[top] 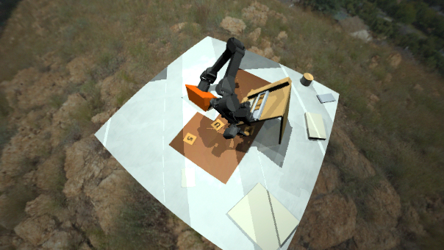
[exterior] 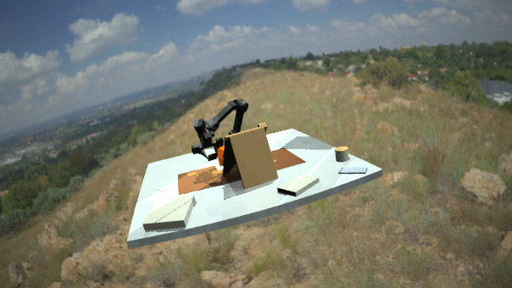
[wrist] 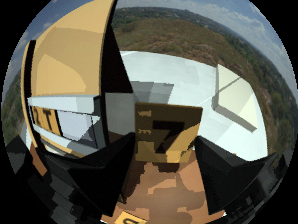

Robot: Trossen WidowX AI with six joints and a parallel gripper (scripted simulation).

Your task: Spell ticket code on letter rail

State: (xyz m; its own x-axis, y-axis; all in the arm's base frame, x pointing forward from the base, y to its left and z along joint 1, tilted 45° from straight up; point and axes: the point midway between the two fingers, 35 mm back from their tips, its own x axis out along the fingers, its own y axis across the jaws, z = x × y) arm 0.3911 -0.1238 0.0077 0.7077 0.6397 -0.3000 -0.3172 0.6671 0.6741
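The ticket lies 180 mm to the left of my gripper tip, 120 mm behind it and 80 mm below it. Also, from my gripper tip: cream block 400 mm to the left, 270 mm ahead, 150 mm below; brown mat 210 mm behind, 160 mm below, 110 mm to the left; pale card 340 mm to the right, 160 mm below, 90 mm behind.
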